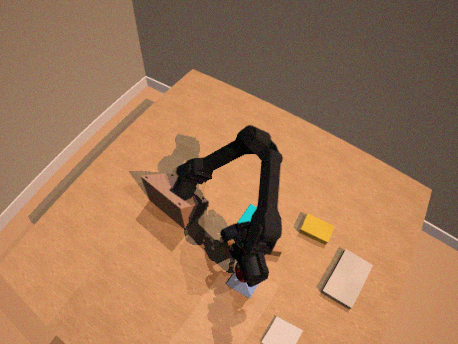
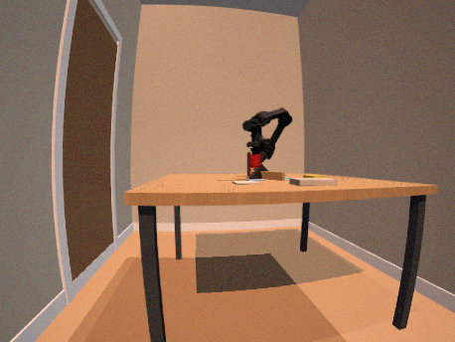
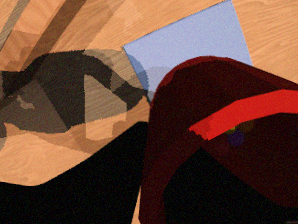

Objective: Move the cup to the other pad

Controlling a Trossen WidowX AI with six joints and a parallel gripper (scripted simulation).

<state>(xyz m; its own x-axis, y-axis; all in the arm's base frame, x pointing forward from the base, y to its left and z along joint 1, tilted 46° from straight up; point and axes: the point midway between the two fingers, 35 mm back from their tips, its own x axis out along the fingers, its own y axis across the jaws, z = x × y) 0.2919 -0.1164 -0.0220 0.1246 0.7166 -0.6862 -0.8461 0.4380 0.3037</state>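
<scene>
My gripper tip is 20 cm to the right of the teal pad, 11 cm above it and 6 cm past it. From my gripper tip the other things lie so: red cup 3 cm ahead, 2 cm to the right; then low wooden bar 9 cm to the left, 9 cm below, 1 cm behind; then light blue pad 11 cm below, 3 cm ahead, 2 cm to the right.
</scene>
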